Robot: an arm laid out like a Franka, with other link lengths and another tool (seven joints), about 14 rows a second.
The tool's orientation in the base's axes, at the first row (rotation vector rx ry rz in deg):
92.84, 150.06, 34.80
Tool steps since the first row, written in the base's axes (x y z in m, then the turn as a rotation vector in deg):
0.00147, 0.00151, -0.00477, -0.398, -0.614, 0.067
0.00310, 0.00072, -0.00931, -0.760, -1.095, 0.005
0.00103, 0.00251, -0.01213, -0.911, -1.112, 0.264
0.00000, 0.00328, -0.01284, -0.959, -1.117, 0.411
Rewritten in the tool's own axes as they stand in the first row. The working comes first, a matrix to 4 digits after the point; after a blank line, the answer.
The tool's axes in the first row as the columns of a matrix, in the base's axes (used below as rounded here):
-0.4671, 0.8609, 0.2018
0.8618, 0.3922, 0.3216
0.1977, 0.3242, -0.9251

-0.00033, 0.00031, 0.00519, -0.330, -0.562, -0.340
-0.00267, -0.00007, 0.00947, -0.588, -1.082, -0.510
-0.00072, -0.00206, 0.01224, -0.481, -1.135, -0.786
0.00029, -0.00288, 0.01293, -0.433, -1.130, -0.933

